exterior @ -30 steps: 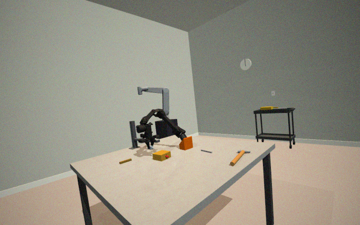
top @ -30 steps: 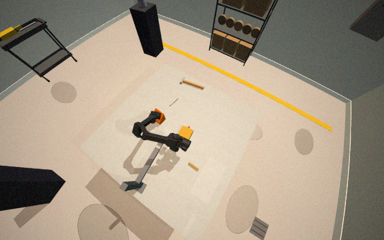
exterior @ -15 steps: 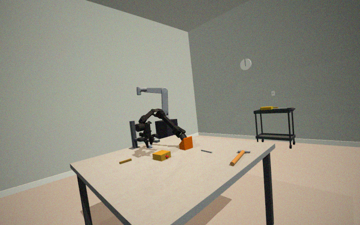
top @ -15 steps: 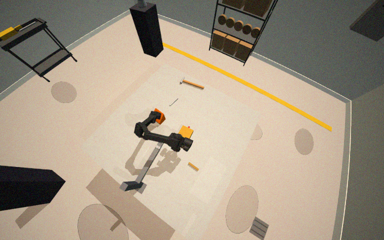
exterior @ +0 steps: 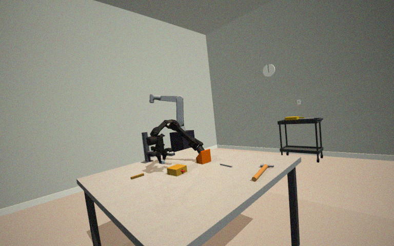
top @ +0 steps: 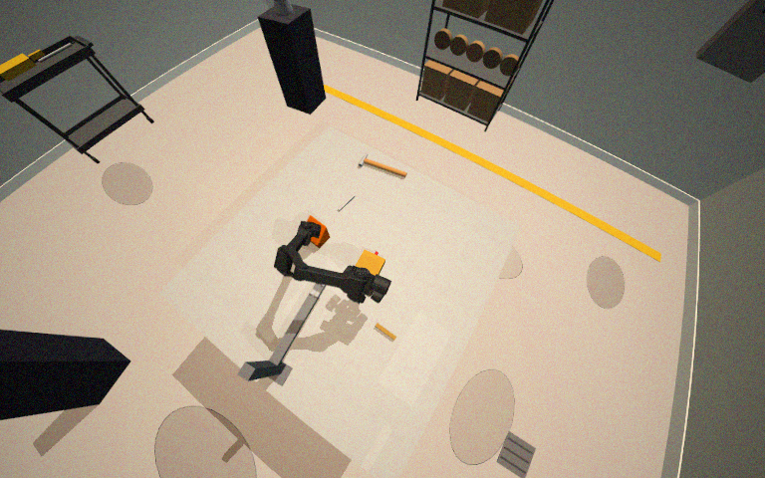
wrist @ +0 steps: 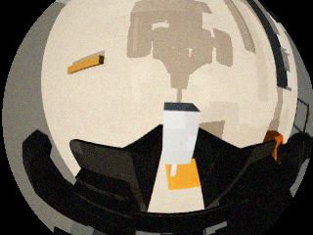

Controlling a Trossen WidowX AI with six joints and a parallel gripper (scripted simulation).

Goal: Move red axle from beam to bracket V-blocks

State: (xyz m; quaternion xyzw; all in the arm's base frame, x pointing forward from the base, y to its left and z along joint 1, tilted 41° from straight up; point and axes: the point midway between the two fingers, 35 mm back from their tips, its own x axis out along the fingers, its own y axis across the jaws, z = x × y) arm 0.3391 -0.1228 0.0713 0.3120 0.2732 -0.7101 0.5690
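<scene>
Right now my gripper tip is 4 cm past the yellow beam, 12 cm to the right of it and 5 cm above it. The rest, counted from my gripper tip: short wooden stick 16 cm ahead, 11 cm to the right, 7 cm below.
</scene>
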